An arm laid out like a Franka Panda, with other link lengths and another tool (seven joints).
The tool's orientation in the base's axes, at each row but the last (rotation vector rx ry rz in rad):
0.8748 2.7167 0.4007
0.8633 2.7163 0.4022
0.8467 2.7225 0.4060
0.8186 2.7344 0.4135
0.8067 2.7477 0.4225
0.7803 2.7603 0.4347
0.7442 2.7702 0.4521
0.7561 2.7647 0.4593
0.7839 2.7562 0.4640
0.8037 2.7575 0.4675
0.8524 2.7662 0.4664
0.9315 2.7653 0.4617
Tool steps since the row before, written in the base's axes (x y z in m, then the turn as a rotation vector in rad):
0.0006 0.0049 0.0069 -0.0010 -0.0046 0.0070
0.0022 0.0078 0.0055 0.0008 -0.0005 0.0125
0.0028 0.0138 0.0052 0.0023 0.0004 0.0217
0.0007 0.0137 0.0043 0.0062 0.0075 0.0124
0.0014 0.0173 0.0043 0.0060 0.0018 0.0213
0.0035 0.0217 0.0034 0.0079 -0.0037 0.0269
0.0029 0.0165 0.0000 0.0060 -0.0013 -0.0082
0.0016 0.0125 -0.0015 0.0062 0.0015 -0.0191
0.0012 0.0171 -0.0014 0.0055 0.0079 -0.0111
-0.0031 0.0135 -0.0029 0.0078 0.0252 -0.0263
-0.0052 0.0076 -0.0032 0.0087 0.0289 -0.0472
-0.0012 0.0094 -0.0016 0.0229 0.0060 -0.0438
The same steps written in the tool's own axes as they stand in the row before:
0.0014 0.0065 -0.0053 -0.0031 -0.0018 -0.0077
0.0020 0.0091 -0.0030 -0.0030 0.0042 -0.0114
0.0050 0.0141 -0.0013 -0.0051 0.0088 -0.0193
0.0065 0.0128 -0.0011 -0.0028 0.0133 -0.0080
0.0078 0.0161 0.0000 -0.0071 0.0116 -0.0175
0.0083 0.0205 0.0026 -0.0125 0.0100 -0.0233
0.0061 0.0149 0.0047 -0.0045 -0.0013 0.0091
0.0055 0.0104 0.0048 -0.0017 -0.0028 0.0199
0.0085 0.0138 0.0057 0.0013 0.0049 0.0138
0.0104 0.0082 0.0049 0.0109 0.0143 0.0326
0.0089 0.0022 0.0033 0.0145 0.0102 0.0531
0.0068 0.0059 0.0033 -0.0109 0.0020 0.0485

